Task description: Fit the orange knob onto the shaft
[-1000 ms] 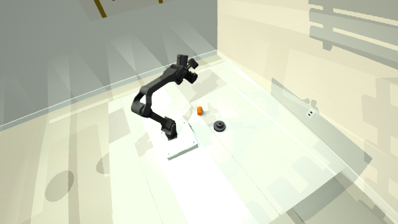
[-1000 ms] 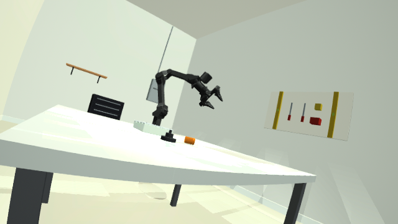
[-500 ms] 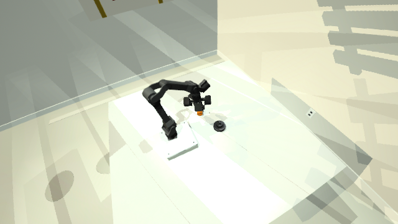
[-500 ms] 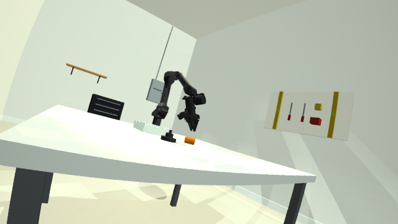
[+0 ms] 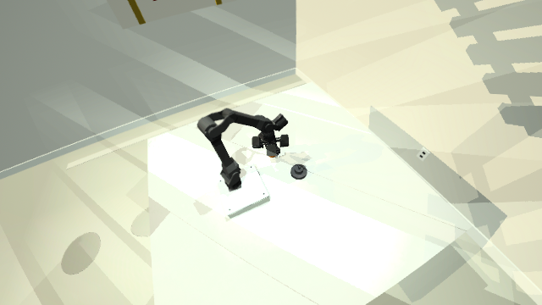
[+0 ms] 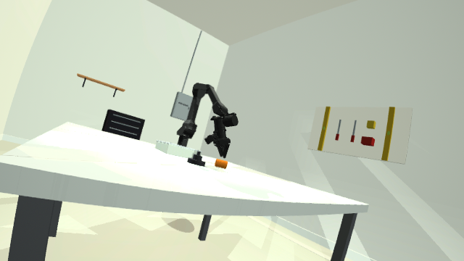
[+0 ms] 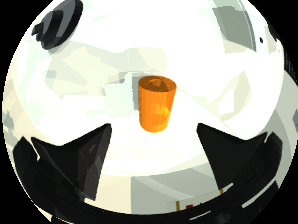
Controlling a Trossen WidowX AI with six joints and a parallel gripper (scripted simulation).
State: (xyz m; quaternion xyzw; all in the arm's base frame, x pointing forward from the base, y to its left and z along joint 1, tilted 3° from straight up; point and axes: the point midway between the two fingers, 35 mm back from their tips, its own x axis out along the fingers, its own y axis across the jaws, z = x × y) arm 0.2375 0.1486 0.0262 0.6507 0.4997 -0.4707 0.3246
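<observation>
The orange knob is 40 mm below my gripper tip. Also, from my gripper tip: round dark pedestal (90 mm ahead, 170 mm to the right, 20 mm below).
</observation>
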